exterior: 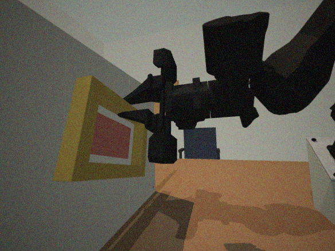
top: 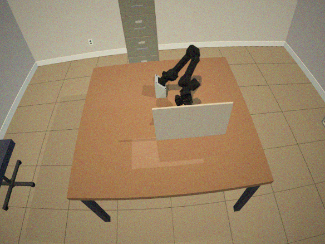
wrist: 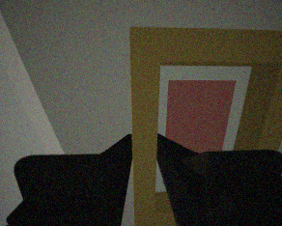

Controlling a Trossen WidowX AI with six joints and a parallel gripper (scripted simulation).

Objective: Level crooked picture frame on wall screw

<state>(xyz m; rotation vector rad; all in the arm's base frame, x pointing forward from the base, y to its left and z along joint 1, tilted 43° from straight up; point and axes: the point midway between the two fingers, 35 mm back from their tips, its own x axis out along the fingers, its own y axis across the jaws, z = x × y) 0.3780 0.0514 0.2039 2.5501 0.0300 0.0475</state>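
Right now the picture frame is 5 cm below my gripper tip and 2 cm to the left of it. The rest, counted from my gripper tip: grey wall panel 7 cm below, 2 cm to the left, 2 cm ahead.
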